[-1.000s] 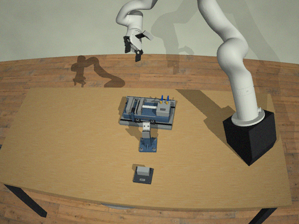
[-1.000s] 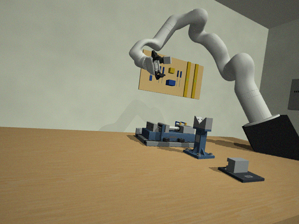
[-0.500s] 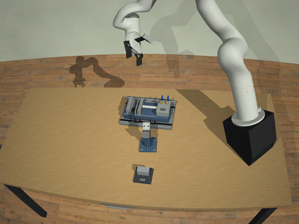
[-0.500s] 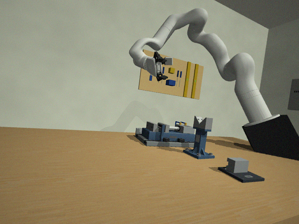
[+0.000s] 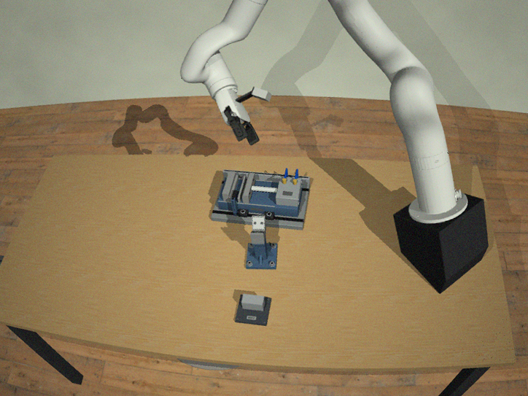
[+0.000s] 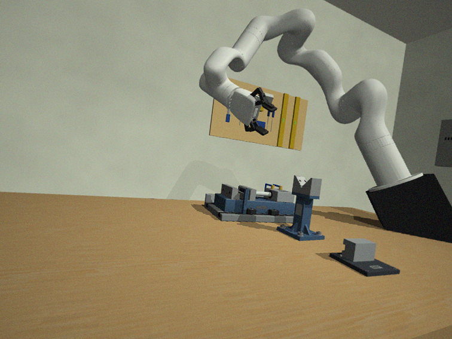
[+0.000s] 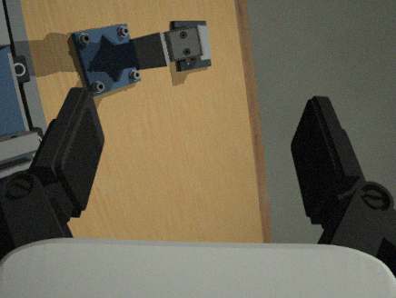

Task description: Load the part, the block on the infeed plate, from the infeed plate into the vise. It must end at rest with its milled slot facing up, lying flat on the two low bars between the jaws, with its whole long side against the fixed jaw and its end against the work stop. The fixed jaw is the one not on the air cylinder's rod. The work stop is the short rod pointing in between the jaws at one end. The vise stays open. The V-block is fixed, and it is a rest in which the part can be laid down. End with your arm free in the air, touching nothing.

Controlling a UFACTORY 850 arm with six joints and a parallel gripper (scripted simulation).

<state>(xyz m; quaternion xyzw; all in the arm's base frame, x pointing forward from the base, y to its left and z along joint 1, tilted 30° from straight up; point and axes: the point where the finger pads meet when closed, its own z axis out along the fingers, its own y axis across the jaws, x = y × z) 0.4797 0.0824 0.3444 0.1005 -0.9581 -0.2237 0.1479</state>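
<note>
The grey block is 34 cm to the left of my hand, 30 cm below it and 6 cm behind it. From my hand the other things lie so: grey fixed jaw 25 cm below, 9 cm ahead, 3 cm to the right; white cylinder rod 25 cm below, 3 cm to the right, 2 cm behind; black work stop rod 24 cm below, 6 cm ahead, 1 cm to the left.
</note>
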